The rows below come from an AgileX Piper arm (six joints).
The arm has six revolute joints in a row. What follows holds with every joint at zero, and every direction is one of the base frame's. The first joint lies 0.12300 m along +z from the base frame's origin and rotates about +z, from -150.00 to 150.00 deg. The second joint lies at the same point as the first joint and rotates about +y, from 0.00 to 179.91 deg. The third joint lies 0.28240 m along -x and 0.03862 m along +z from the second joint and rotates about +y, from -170.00 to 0.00 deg. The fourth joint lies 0.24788 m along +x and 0.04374 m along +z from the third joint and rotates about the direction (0.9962, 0, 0.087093), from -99.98 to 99.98 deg. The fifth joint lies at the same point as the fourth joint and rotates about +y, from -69.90 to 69.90 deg. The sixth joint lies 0.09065 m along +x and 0.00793 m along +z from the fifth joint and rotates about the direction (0.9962, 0, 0.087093), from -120.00 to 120.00 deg. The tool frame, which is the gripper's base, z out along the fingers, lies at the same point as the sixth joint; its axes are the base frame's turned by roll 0.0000, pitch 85.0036 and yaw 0.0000 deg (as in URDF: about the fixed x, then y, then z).
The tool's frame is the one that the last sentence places.
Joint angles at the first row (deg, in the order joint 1, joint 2, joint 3, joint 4, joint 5, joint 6):
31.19 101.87 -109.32 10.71 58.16 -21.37
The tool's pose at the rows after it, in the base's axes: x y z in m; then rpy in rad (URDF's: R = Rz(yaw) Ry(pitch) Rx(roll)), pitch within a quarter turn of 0, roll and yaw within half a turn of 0:
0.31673 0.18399 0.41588 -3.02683 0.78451 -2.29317
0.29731 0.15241 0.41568 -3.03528 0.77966 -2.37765
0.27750 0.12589 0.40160 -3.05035 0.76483 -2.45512
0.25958 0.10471 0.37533 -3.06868 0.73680 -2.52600
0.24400 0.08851 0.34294 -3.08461 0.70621 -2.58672
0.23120 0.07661 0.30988 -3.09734 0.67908 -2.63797
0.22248 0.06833 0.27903 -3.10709 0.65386 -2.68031
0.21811 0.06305 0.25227 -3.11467 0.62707 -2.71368
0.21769 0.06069 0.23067 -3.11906 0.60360 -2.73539
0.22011 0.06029 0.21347 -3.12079 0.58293 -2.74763
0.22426 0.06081 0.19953 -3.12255 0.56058 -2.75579
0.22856 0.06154 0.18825 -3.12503 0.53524 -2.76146
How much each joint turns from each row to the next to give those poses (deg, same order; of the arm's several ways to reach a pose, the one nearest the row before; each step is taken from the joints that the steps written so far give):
-3.00 -6.76 5.93 -1.46 0.68 2.12
-2.95 -6.89 8.19 -0.98 -1.16 1.65
-2.77 -6.53 9.97 -0.37 -2.57 0.90
-2.48 -5.51 10.81 -0.08 -3.64 0.49
-2.06 -4.20 10.50 0.04 -4.50 0.28
-1.58 -2.76 9.29 0.10 -4.96 0.25
-1.18 -1.08 7.55 0.15 -5.04 0.24
-0.82 0.57 5.53 0.15 -4.58 0.21
-0.37 1.79 3.61 0.17 -4.10 0.14
-0.09 2.51 2.11 0.14 -3.47 0.05
0.00 2.85 0.99 0.12 -2.60 0.03
0.00 2.72 0.32 0.07 -1.60 0.01

